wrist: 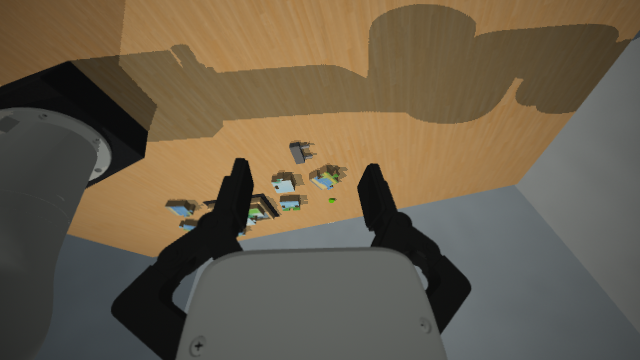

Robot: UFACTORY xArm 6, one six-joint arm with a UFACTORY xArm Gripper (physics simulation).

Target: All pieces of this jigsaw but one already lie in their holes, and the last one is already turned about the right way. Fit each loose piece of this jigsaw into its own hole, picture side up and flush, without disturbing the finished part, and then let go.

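Places are measured from the arm's base along level axes (x ahead, y left, z up), in centimetres.
Pixels of known places: gripper, fingertip midpoint: (308, 173); arm's base, origin of the base link: (52, 148).
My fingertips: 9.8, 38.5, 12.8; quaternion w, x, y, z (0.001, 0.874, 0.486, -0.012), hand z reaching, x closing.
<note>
Ahead of a thing's pixels: the offset from my fingertips to its middle, as dx, dy, dz. "pt": to the spot under its first point. Level surfaces: height alone.
My gripper (308, 173) is open and empty, high above the table. The dark-rimmed jigsaw tray @(pt +35.9, -33.9, -26.1) (270, 204) shows partly behind the left finger, with green and light picture parts inside; its holes are too small and hidden to make out. Several small picture blocks lie outside it: a pale blue block @(+26.2, -21.9, -25.1) (284, 185), a blue and green block @(+37.2, -26.2, -25.1) (290, 203), a blue and yellow block @(+30.4, -9.3, -25.1) (325, 180), a blue block @(+22.5, -61.4, -25.1) (180, 209) and another blue block @(+32.9, -71.5, -25.1) (188, 226) partly by the left finger. I cannot tell which is the last loose piece.
A dark grey pronged block @(+18.4, -11.2, -25.5) (298, 153) lies beyond the picture blocks. A tiny green object @(+43.9, -13.1, -25.9) (332, 200) lies near the table's edge. The robot's black base (112, 112) and grey arm (40, 190) stand at the left. The arm's shadow crosses the wooden table @(dz -26.3) (280, 40).
</note>
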